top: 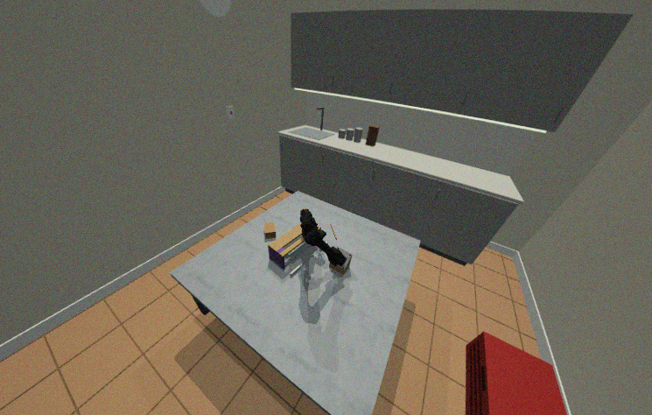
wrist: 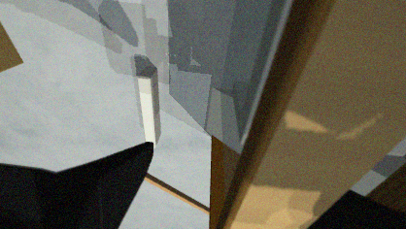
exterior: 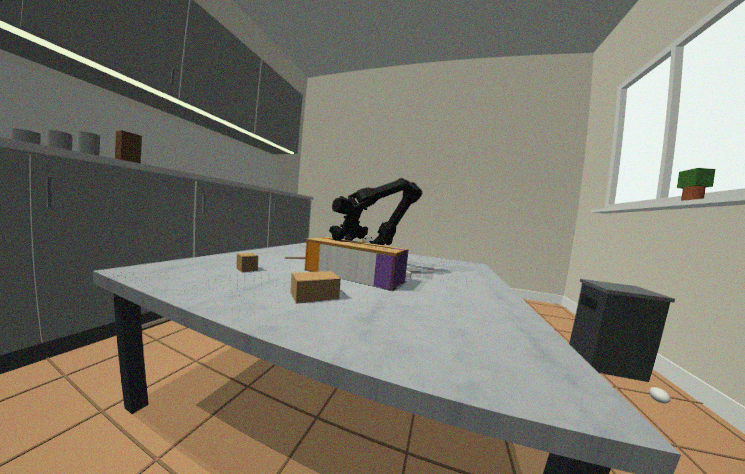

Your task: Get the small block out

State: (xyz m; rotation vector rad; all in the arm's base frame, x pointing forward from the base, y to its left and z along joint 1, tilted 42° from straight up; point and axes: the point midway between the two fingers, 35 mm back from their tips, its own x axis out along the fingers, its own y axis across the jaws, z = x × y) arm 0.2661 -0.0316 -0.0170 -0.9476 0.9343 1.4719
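The tan block is 60 mm ahead of my gripper tip and 20 mm to the right of it. The rest, counted from my gripper tip: box 120 mm to the left, 30 mm ahead, 20 mm below; then thin wooden stick 220 mm to the right, 80 mm below, 10 mm behind.
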